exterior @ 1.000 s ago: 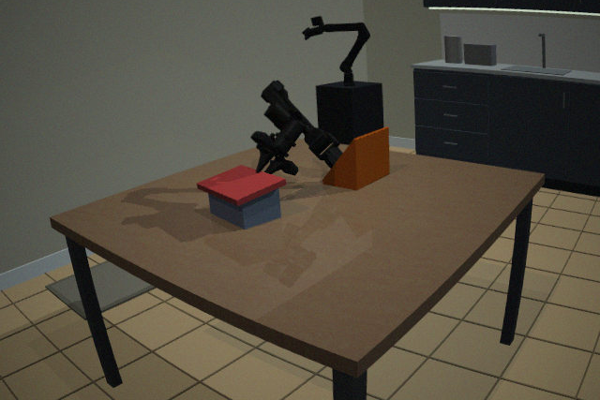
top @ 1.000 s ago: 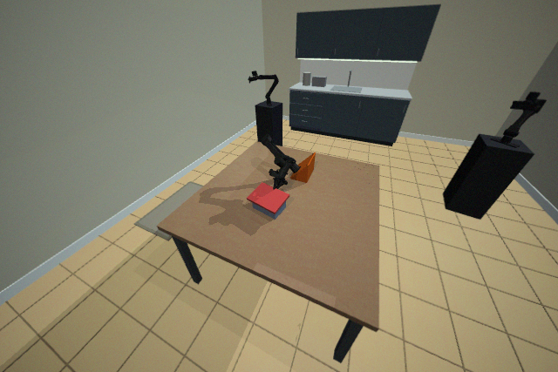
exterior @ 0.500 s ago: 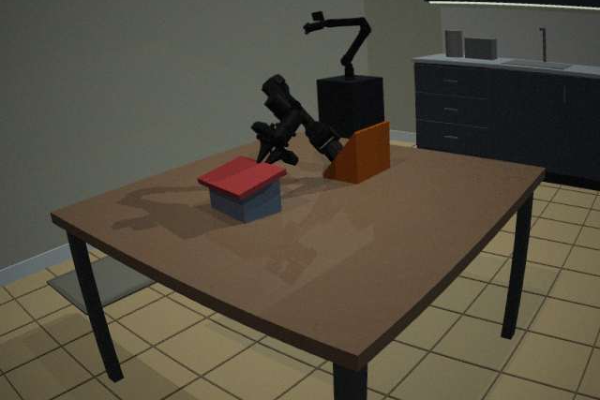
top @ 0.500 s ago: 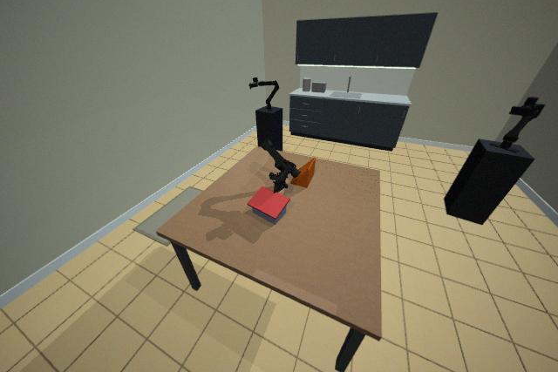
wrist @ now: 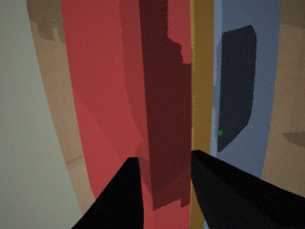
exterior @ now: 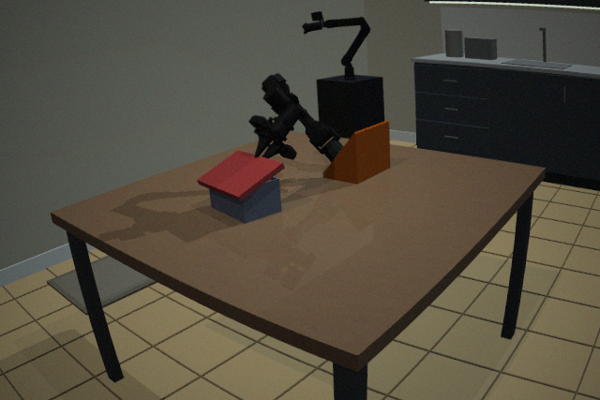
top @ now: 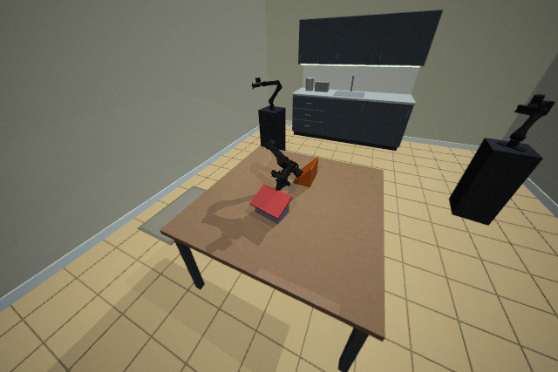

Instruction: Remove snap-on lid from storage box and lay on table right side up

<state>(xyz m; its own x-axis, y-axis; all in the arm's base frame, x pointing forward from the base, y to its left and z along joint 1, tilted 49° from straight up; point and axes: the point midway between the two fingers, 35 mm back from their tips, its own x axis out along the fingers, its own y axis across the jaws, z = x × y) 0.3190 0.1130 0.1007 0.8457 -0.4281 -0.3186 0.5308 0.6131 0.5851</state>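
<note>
My gripper tip is now 80 mm short of the red lid and 20 mm above it. Round my gripper tip: grey-blue storage box: 60 mm ahead, 90 mm below.
</note>
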